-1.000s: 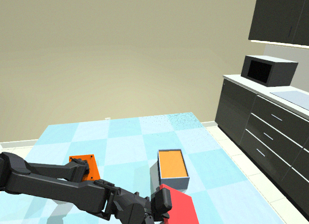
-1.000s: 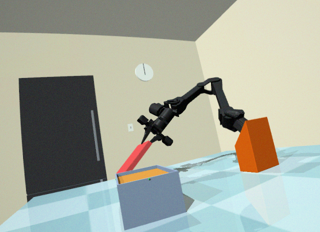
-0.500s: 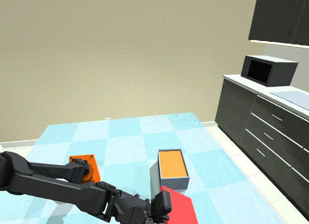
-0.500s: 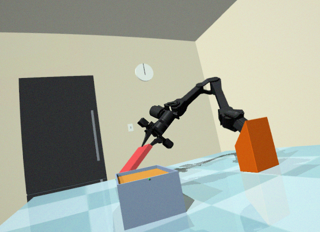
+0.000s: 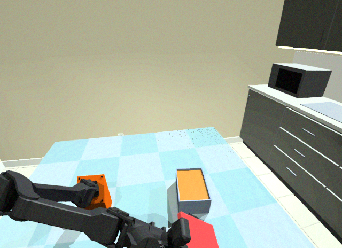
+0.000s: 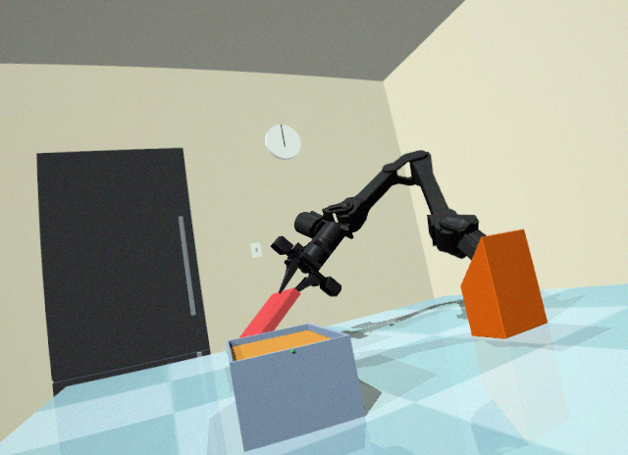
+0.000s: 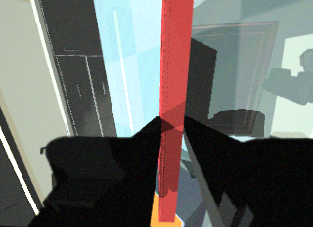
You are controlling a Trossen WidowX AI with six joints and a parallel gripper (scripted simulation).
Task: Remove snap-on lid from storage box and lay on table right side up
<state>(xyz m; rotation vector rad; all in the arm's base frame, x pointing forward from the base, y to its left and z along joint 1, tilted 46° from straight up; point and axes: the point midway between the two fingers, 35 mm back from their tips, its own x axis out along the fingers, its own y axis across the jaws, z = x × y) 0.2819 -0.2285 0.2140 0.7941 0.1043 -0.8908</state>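
The red lid is 60 mm ahead of my gripper tip, 50 mm below it and 10 mm to the right of it. From my gripper tip the other things lie so: storage box: 280 mm to the left, 140 mm ahead, 90 mm below.
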